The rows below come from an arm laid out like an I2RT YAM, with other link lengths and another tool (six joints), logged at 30 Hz.
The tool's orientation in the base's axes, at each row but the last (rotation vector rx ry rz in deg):
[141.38 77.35 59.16]
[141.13 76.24 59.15]
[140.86 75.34 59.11]
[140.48 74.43 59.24]
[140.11 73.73 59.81]
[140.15 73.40 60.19]
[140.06 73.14 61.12]
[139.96 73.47 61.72]
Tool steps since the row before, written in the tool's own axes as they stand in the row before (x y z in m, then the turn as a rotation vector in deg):
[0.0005 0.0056 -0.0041 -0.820 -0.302 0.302]
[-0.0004 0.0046 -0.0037 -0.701 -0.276 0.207]
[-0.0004 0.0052 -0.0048 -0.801 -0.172 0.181]
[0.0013 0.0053 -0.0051 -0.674 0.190 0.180]
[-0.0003 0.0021 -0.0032 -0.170 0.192 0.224]
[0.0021 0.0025 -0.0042 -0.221 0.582 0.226]
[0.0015 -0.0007 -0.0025 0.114 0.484 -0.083]
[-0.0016 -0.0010 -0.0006 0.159 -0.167 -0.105]
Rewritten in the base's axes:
[0.0015 -0.0037 0.0057 -0.313 -0.412 -0.766]
[0.0006 -0.0037 0.0046 -0.312 -0.351 -0.624]
[0.0002 -0.0042 0.0057 -0.297 -0.496 -0.608]
[0.0006 -0.0030 0.0068 -0.011 -0.614 -0.381]
[-0.0009 -0.0020 0.0032 0.209 -0.215 -0.161]
[-0.0004 -0.0005 0.0053 0.443 -0.493 -0.009]
[-0.0016 0.0012 0.0023 0.297 -0.222 0.342]
[-0.0016 -0.0007 -0.0009 -0.120 0.208 0.081]

